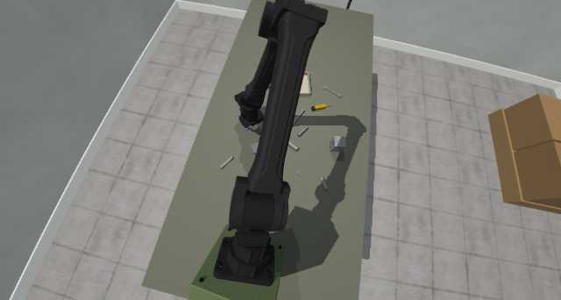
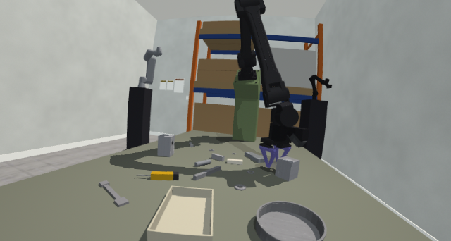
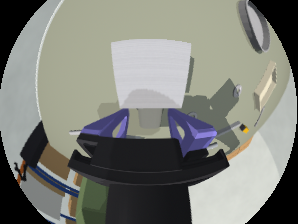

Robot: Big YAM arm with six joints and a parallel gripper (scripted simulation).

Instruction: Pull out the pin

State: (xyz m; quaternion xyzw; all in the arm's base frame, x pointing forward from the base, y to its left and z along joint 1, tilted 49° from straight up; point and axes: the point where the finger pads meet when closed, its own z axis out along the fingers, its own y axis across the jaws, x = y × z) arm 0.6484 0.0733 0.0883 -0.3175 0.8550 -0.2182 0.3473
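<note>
The cream pin is 2 cm ahead of my hand and 1 cm to the left of it. Also, from my hand: cream tray: 27 cm ahead, 25 cm to the right, 2 cm below; then cream piece: 13 cm to the right, 6 cm behind, 2 cm below; then round grey dish: 30 cm ahead, 6 cm to the right, 1 cm below.
</note>
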